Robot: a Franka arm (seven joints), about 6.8 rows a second.
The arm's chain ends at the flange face. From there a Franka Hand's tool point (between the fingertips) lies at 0.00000 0.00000 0.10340 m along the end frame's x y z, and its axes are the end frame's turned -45 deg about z.
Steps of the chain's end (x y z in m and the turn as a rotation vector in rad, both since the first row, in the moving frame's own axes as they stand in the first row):
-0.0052, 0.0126, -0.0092, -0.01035, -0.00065, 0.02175
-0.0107, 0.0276, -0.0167, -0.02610, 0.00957, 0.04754
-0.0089, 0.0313, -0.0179, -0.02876, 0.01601, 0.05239
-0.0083, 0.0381, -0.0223, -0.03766, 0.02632, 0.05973
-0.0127, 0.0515, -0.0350, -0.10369, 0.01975, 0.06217
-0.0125, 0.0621, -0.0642, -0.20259, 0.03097, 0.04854
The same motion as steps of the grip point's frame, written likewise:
-0.0134, 0.0059, -0.0092, -0.00686, -0.00778, 0.02175
-0.0284, 0.0145, -0.0167, -0.02522, -0.01169, 0.04754
-0.0294, 0.0191, -0.0180, -0.03166, -0.00902, 0.05239
-0.0338, 0.0257, -0.0224, -0.04524, -0.00802, 0.05973
-0.0518, 0.0362, -0.0356, -0.08729, -0.05935, 0.06217
-0.0656, 0.0517, -0.0664, -0.16515, -0.12135, 0.04854

